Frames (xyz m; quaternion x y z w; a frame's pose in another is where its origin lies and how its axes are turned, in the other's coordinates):
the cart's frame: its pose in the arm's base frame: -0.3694 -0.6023 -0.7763 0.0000 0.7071 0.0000 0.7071
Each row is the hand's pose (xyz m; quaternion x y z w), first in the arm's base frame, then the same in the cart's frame.
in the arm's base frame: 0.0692 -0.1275 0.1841 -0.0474 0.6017 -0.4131 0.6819
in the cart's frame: -0.9604 0.4748 0.4386 0.2586 -0.0567 -0.3256 0.9077
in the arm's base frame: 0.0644 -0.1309 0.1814 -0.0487 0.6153 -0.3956 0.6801
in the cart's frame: -0.9577 0.4714 0.4338 0.2453 -0.0458 -0.3142 0.9160
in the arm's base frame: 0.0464 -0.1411 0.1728 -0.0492 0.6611 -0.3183 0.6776
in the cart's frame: -0.9491 0.4612 0.4158 0.1903 -0.0117 -0.2599 0.9466
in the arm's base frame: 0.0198 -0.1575 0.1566 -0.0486 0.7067 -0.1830 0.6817
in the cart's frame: -0.9329 0.4448 0.3892 0.0950 0.0177 -0.1638 0.9818
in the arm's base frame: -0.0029 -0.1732 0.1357 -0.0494 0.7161 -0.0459 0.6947
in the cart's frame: -0.9120 0.4291 0.3665 -0.0025 0.0151 -0.0674 0.9976
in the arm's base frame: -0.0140 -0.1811 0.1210 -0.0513 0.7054 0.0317 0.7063
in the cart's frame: -0.8973 0.4212 0.3554 -0.0587 -0.0006 -0.0139 0.9982
